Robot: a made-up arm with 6 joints.
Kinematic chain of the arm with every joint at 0, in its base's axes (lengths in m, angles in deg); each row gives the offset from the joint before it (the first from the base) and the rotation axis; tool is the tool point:
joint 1: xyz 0 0 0.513 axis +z
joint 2: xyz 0 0 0 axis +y
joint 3: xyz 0 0 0.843 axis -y
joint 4: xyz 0 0 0 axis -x
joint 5: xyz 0.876 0 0 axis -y
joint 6: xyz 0 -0.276 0 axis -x
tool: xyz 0 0 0
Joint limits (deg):
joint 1: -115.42..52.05
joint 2: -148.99..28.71
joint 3: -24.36..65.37
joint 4: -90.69..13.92
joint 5: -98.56..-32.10
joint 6: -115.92..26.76
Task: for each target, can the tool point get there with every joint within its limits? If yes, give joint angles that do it. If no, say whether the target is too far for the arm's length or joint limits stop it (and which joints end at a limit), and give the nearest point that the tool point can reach.
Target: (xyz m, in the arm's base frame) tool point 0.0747 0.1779 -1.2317
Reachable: no: joint limits stop it (at a limit: joint 1, joint 2, joint 3, joint 4) | nearest point 0.2388 1.1265 -0.7587 | short by 1.073 m
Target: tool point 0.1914 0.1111 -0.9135
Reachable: no: joint limits stop it (at a limit: joint 1, joint 2, joint 3, joint 4) | nearest point 0.2388 1.1265 -0.7587 | short by 1.028 m
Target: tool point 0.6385 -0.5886 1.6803
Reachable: yes | joints -28.42 0.64 33.20 -39.23 -85.28 -103.24
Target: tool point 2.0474 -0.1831 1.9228
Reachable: no: too far | nearest point 1.2674 -0.1133 1.5540 | short by 0.866 m
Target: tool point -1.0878 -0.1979 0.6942
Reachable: yes | joints 5.90 -134.09 5.51 -72.06 -37.45 -67.79
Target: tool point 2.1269 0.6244 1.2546
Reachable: no: too far | nearest point 1.2698 0.3728 1.2535 | short by 0.893 m
